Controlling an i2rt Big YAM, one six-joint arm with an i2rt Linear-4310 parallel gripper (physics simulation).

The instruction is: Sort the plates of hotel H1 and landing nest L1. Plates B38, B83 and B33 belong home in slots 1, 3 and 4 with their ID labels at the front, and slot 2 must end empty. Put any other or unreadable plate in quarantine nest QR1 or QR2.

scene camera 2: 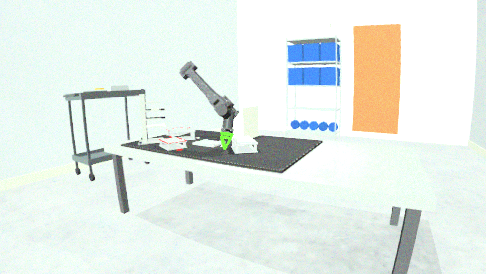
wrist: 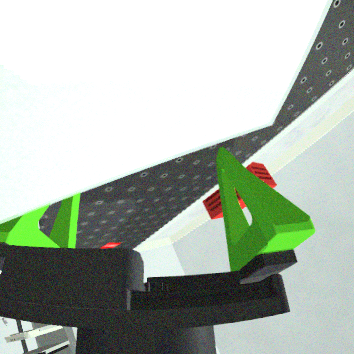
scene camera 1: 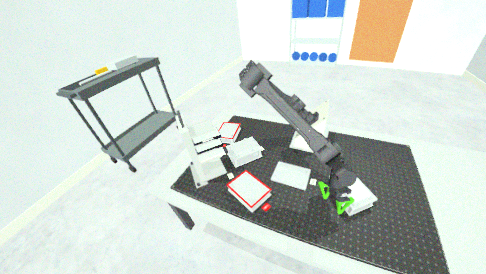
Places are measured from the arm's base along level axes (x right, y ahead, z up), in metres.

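Where they show: gripper, fingertip midpoint: [scene camera 2: 224, 148] [scene camera 1: 332, 205]; arm's base at its link origin: [scene camera 2: 238, 119] [scene camera 1: 309, 122].
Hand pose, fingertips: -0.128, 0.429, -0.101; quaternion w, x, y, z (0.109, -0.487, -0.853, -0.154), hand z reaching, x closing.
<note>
Each offset is from my fingertips to the top centre of the thing, as dx, dy, dz. "*": to the spot under its first point. Level surfaces: height alone.
My gripper [scene camera 1: 334, 198] [scene camera 2: 226, 141] [wrist: 147, 154] is open and empty, low beside the left edge of a white block-like nest [scene camera 1: 361, 197] [scene camera 2: 245, 145] at the mat's right; a white surface fills the wrist view's upper left. Hotel H1 [scene camera 1: 194, 159] [scene camera 2: 143, 117] stands at the left with several shelves; its slot contents and ID labels are unreadable. A white nest {+0.452, -0.212, +0.059} [scene camera 1: 245, 152] stands before it. Red-rimmed nests stand near the front {* +0.342, +0.027, +0.023} [scene camera 1: 249, 190] [scene camera 2: 172, 144] and behind [scene camera 1: 230, 131] [scene camera 2: 179, 131]. Which nest is L1, QR1 or QR2 cannot be read.
A flat white pad {* +0.182, -0.122, -0.005} [scene camera 1: 291, 175] [scene camera 2: 206, 143] lies left of the gripper. A cream upright stand [scene camera 1: 322, 117] [scene camera 2: 250, 121] is behind the arm. The black perforated mat {dz -0.016} [scene camera 1: 400, 200] lies under all this. A grey cart [scene camera 1: 122, 81] [scene camera 2: 110, 94] stands beyond the table's left end.
</note>
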